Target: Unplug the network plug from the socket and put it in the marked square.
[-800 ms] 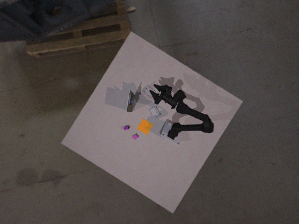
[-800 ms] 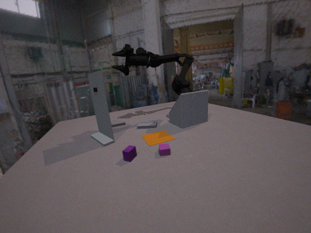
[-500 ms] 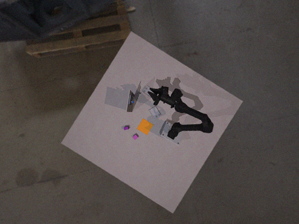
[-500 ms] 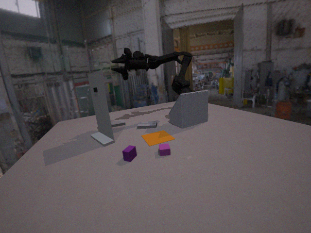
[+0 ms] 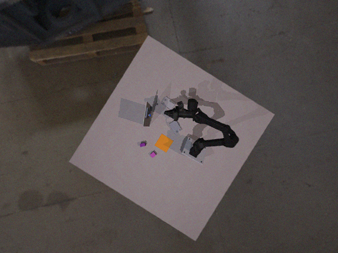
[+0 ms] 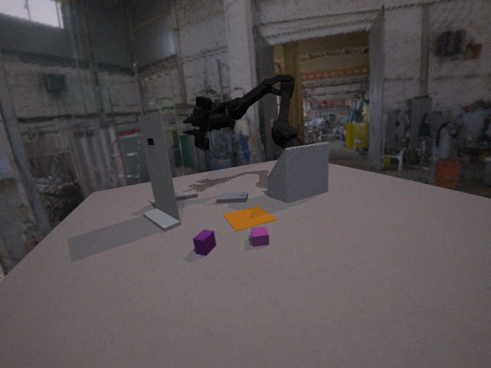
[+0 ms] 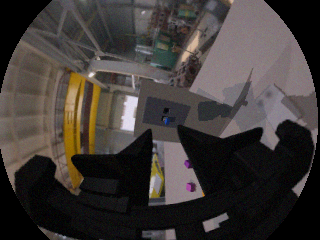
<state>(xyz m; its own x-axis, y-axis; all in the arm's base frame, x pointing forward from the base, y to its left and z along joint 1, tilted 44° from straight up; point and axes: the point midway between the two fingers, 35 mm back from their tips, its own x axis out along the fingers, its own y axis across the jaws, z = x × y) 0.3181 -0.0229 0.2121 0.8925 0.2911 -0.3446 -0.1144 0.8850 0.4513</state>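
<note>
Right now my gripper tip is 9 cm short of the blue network plug, 7 cm to the right of it and 3 cm above it. From my gripper tip the other things lie so: orange marked square: 12 cm behind, 22 cm to the left, 27 cm below; then grey upright panel: 11 cm ahead, 8 cm to the left, 12 cm below.
</note>
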